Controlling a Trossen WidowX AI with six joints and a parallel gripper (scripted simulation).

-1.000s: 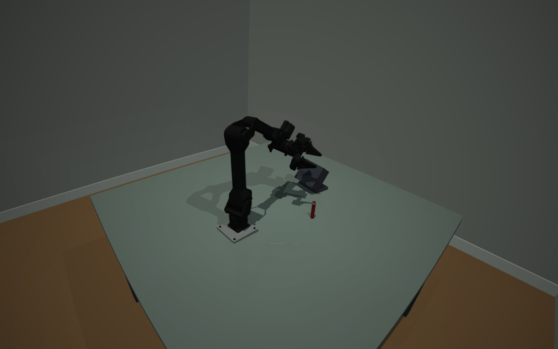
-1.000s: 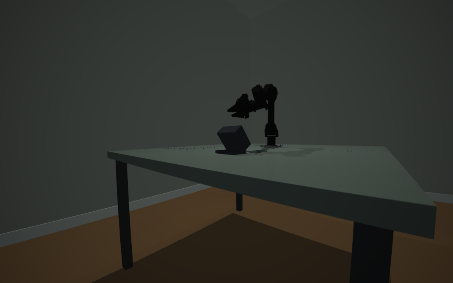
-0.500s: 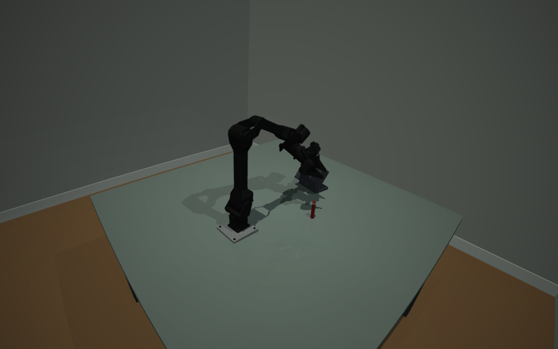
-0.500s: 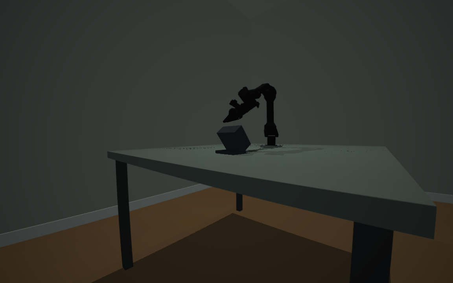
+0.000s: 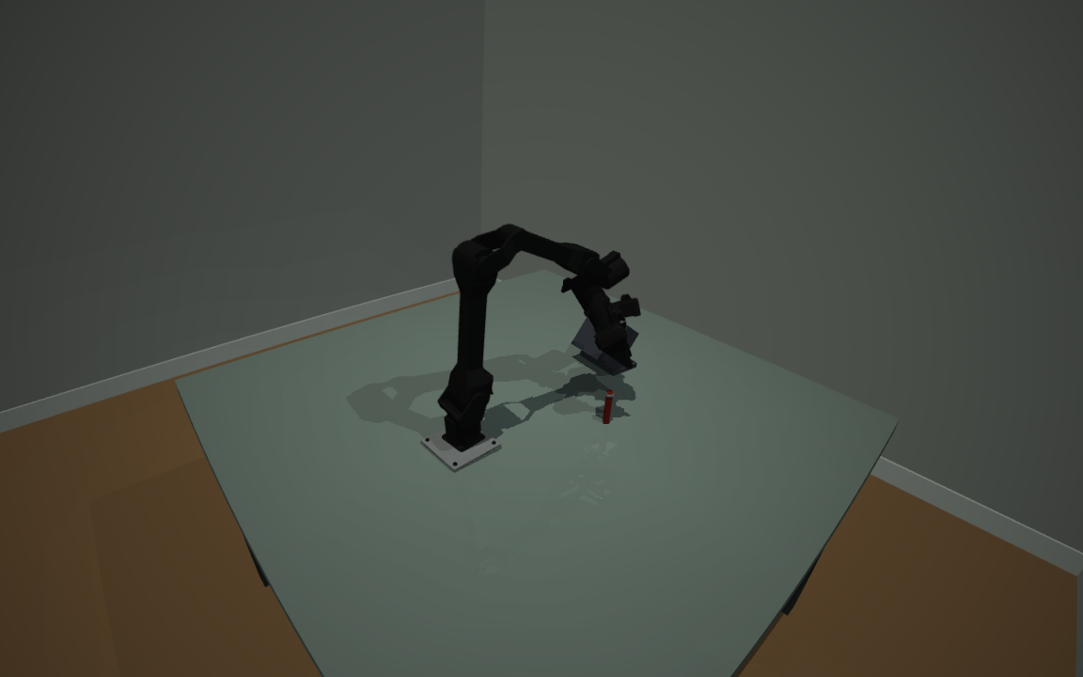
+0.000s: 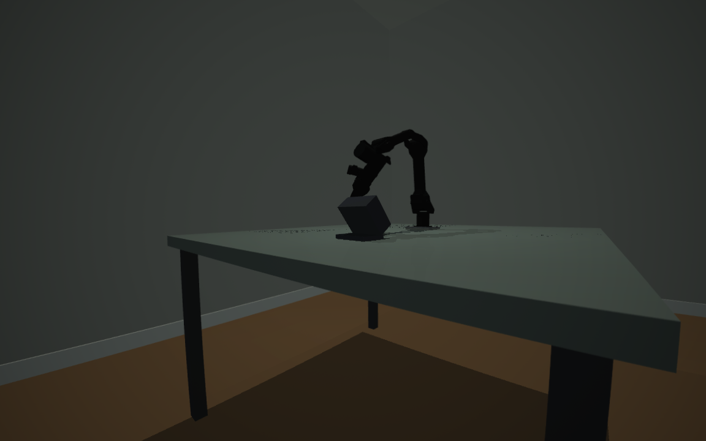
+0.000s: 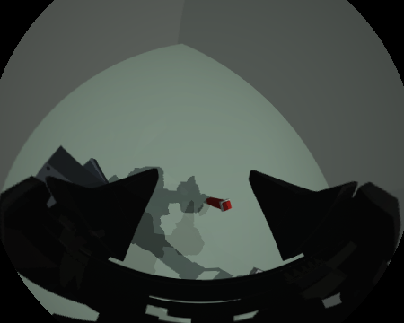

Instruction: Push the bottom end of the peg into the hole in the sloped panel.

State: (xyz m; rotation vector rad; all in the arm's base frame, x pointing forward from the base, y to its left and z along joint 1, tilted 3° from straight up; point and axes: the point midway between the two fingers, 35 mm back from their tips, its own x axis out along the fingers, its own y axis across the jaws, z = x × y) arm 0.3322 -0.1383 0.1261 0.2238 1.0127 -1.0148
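Now: gripper tip 70 mm above the red peg and 60 mm past it. The rest, counted from my gripper tip: sloped panel: 170 mm to the left, 140 mm ahead, 60 mm below.
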